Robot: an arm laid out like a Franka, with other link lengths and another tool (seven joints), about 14 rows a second.
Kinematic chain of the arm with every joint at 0, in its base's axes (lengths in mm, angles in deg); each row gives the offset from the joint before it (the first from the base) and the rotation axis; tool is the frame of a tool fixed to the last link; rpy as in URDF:
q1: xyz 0 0 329.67 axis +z
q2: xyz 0 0 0 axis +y
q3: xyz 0 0 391.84 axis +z
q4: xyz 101.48 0 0 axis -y
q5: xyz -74.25 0 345.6 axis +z
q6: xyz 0 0 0 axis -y
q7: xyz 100.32 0 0 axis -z
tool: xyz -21 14 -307.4 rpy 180 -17.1 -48.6
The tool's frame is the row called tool.
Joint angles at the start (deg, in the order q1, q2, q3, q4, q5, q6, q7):
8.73, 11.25, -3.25, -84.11, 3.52, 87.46, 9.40
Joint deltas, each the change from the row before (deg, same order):
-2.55, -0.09, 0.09, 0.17, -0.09, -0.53, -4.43
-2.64, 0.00, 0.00, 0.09, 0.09, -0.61, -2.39
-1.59, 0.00, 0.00, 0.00, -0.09, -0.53, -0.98
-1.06, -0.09, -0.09, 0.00, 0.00, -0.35, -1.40
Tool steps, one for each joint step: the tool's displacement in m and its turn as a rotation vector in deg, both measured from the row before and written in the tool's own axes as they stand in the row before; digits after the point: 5 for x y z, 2 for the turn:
0.02049, 0.01616, 0.00348, 0.62, -0.31, -1.91
0.01892, 0.01757, 0.00450, -0.08, -0.61, 0.19
0.01070, 0.01206, 0.00314, -0.41, -0.41, 0.50
0.00754, 0.00890, 0.00128, 0.04, -0.26, -0.27

